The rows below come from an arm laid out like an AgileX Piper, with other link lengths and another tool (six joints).
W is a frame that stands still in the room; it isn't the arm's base.
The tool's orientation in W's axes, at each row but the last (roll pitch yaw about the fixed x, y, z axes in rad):
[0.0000 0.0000 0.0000]
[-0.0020 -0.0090 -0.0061]
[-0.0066 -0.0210 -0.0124]
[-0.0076 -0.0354 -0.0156]
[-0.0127 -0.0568 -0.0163]
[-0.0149 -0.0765 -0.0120]
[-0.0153 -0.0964 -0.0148]
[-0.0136 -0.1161 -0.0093]
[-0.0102 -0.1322 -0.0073]
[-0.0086 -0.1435 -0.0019]
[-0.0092 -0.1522 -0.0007]
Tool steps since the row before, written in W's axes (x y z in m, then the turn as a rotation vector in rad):
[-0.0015 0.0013 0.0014 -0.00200 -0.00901 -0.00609]
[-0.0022 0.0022 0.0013 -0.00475 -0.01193 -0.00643]
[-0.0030 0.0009 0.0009 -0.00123 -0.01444 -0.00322]
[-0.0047 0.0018 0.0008 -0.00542 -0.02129 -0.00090]
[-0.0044 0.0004 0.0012 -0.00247 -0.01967 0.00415]
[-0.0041 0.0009 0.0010 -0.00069 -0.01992 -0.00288]
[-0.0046 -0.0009 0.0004 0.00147 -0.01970 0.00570]
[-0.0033 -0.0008 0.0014 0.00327 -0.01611 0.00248]
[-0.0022 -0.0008 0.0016 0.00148 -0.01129 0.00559]
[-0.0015 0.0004 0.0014 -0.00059 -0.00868 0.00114]
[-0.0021 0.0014 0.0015 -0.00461 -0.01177 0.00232]
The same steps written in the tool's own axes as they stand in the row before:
[-0.0015 0.0013 0.0014 -0.00200 -0.00901 -0.00609]
[-0.0022 0.0022 0.0013 -0.00473 -0.01195 -0.00641]
[-0.0030 0.0009 0.0010 -0.00112 -0.01443 -0.00329]
[-0.0047 0.0017 0.0010 -0.00512 -0.02137 -0.00088]
[-0.0043 0.0003 0.0015 -0.00191 -0.01976 0.00401]
[-0.0040 0.0008 0.0013 -0.00067 -0.01988 -0.00313]
[-0.0045 -0.0010 0.0008 0.00230 -0.01976 0.00520]
[-0.0031 -0.0009 0.0018 0.00368 -0.01611 0.00185]
[-0.0020 -0.0008 0.0019 0.00229 -0.01133 0.00522]
[-0.0013 0.0004 0.0016 -0.00040 -0.00869 0.00114]
[-0.0018 0.0014 0.0018 -0.00420 -0.01180 0.00288]

